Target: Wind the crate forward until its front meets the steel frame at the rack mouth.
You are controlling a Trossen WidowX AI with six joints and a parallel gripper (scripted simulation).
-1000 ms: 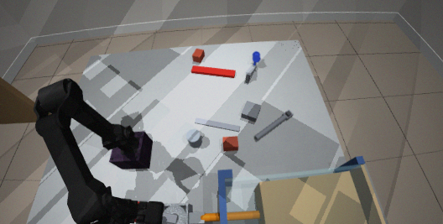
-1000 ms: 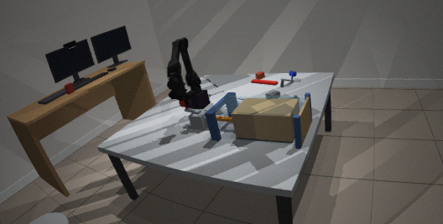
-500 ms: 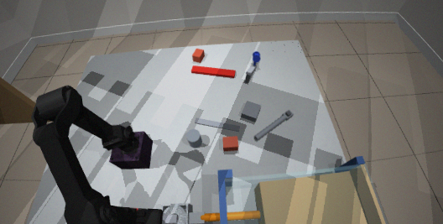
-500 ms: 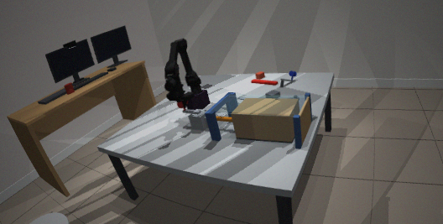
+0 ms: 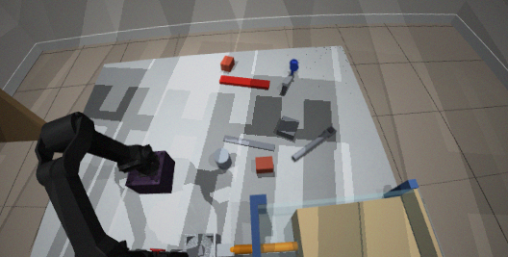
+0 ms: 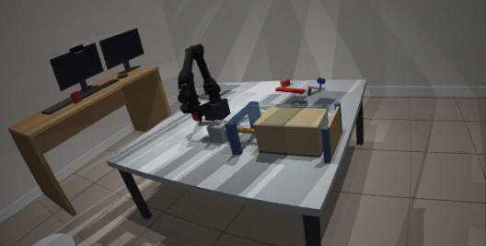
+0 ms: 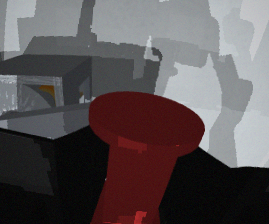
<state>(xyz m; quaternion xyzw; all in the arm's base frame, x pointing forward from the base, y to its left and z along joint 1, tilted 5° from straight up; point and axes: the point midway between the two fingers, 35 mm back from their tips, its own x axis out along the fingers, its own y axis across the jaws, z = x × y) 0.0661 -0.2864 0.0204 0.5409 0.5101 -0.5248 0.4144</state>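
My gripper tip is now 40 mm short of the red-knobbed handle, 10 mm to the right of it and 10 mm above it. The rest, counted from my gripper tip: grey winch (80 mm ahead, 10 mm to the left, 80 mm below); red knob (20 mm above); blue steel frame (260 mm ahead, 10 mm to the left, 10 mm below).
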